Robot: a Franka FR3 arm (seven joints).
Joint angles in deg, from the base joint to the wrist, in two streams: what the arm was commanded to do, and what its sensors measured. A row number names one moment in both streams.
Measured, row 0: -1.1 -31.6 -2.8 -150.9 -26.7 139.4 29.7
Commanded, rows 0 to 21: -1.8 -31.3 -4.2 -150.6 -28.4 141.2 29.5; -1.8 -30.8 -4.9 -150.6 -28.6 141.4 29.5; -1.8 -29.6 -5.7 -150.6 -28.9 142.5 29.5; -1.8 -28.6 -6.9 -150.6 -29.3 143.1 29.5; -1.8 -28.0 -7.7 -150.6 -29.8 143.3 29.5; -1.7 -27.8 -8.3 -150.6 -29.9 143.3 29.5; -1.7 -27.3 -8.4 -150.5 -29.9 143.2 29.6; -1.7 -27.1 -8.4 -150.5 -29.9 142.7 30.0; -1.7 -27.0 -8.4 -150.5 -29.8 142.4 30.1; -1.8 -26.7 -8.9 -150.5 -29.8 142.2 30.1; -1.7 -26.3 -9.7 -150.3 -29.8 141.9 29.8; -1.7 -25.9 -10.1 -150.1 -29.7 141.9 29.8; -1.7 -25.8 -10.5 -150.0 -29.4 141.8 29.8; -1.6 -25.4 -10.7 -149.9 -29.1 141.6 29.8; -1.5 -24.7 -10.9 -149.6 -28.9 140.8 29.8; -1.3 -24.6 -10.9 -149.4 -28.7 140.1 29.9; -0.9 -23.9 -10.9 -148.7 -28.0 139.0 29.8; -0.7 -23.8 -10.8 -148.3 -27.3 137.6 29.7; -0.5 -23.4 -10.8 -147.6 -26.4 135.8 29.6; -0.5 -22.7 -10.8 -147.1 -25.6 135.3 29.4; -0.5 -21.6 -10.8 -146.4 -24.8 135.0 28.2; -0.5 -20.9 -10.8 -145.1 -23.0 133.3 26.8
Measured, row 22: -1.0 -23.0 -11.0 -149.3 -26.5 136.9 29.5
